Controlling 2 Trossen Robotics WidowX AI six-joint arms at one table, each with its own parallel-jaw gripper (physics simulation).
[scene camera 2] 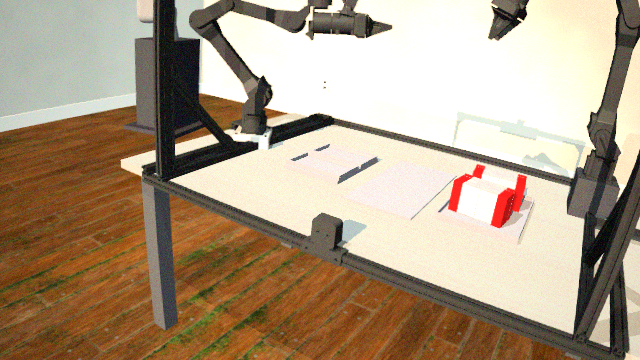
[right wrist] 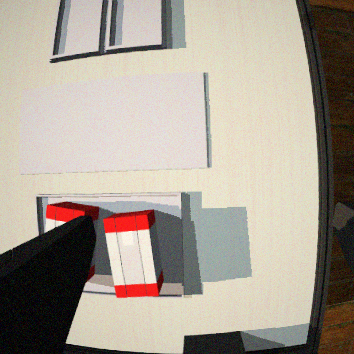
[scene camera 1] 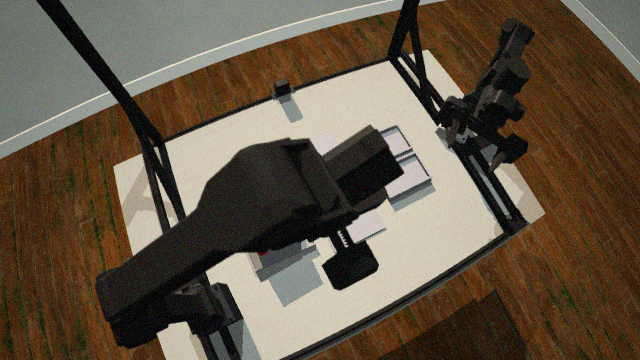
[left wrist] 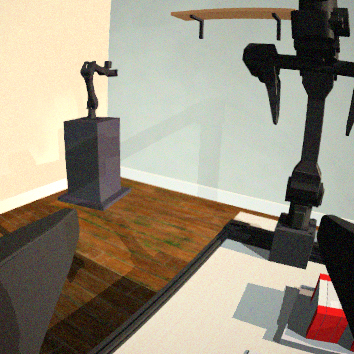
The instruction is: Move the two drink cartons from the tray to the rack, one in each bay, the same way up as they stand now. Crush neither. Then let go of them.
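Places are measured from the left arm's base along level axes (x ahead, y left, z up), in metres.
Where they show: left gripper, fingertip midpoint: [scene camera 2: 390, 26] [scene camera 1: 470, 160] [left wrist: 203, 225]; right gripper, fingertip midpoint: [scene camera 2: 493, 39] [right wrist: 218, 222] [left wrist: 310, 128]; left arm's base at its link origin: [scene camera 2: 253, 131]; right arm's base at its link origin: [scene camera 2: 597, 177] [scene camera 1: 207, 310] [left wrist: 296, 223].
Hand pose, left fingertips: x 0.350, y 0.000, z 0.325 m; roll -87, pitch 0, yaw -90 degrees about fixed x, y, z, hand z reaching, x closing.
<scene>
Each offset is from my left fingertips to the centre of the thing. "spot": to the spot under its first point. Level surfaces: height alone.
Two red-and-white drink cartons {0.262 m ahead, 0.288 m right, 0.321 m down} [right wrist: 131, 253] {0.196 m ahead, 0.372 m right, 0.321 m down} [right wrist: 67, 212] [scene camera 2: 479, 200] [left wrist: 328, 309] stand upright side by side in the low tray {0.230 m ahead, 0.337 m right, 0.353 m down} [right wrist: 191, 246] [scene camera 1: 283, 258]. The two-bay rack {0.120 m back, 0.124 m right, 0.351 m down} [right wrist: 109, 28] [scene camera 2: 333, 161] [scene camera 1: 408, 171] is empty. My right gripper [right wrist: 218, 222] [left wrist: 310, 128] [scene camera 1: 351, 250] is open and hangs high above the tray, pointing down; one finger hides part of the left carton in the right wrist view. My left gripper [scene camera 2: 379, 26] [scene camera 1: 473, 148] [left wrist: 203, 225] is open and empty, held high and level near its base at the rack end of the table.
A pale flat mat {0.357 m down} [right wrist: 112, 123] [scene camera 2: 404, 187] [scene camera 1: 368, 225] lies between rack and tray. A small dark block {spot: 0.126 m back, 0.541 m right, 0.310 m down} [scene camera 1: 281, 86] [scene camera 2: 326, 230] sits on the table's edge rail. Black frame posts [scene camera 2: 163, 89] stand at the corners. A pedestal [left wrist: 93, 158] stands on the floor beyond.
</scene>
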